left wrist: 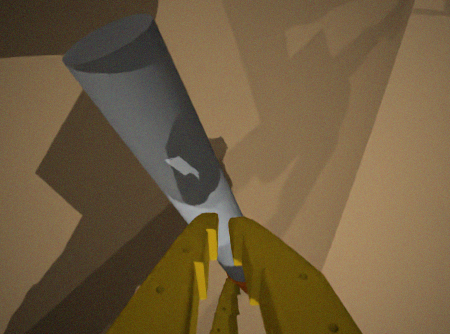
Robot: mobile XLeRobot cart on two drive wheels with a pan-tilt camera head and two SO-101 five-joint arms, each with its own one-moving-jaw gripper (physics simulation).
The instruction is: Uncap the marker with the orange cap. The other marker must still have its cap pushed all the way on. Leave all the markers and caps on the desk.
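Frame: origin at the left arm's base, x ahead, y left, z up, level; millimetres.
Where they show: left hand, tool point: (217, 229); right hand, tool point: (236, 284).
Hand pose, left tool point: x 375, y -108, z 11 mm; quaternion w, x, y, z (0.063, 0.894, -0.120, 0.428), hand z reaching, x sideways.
Each offset is from my left tool point to the top centre of the thing.
The marker @[dx +12, dy -35, dz -4 mm] (135, 100) has a pale grey barrel and slants from its wide flat end at upper left down behind my left jaws. A dark band and a sliver of the orange cap @[dx +18, dy -94, dz -2 mm] (242, 286) show low between those jaws. My left gripper (223, 217) is shut with nothing held; its tips overlap the barrel in the view, and the barrel shows through the narrow slit. One jaw of my right gripper (234, 291) shows at the bottom centre, beside the orange cap, which it holds; its other jaw is hidden. The other marker does not show.
The tan desk top (410, 175) lies below and behind the marker. Broad shadows of the arms and grippers cross it. A dark area fills the top left corner; what it is cannot be told.
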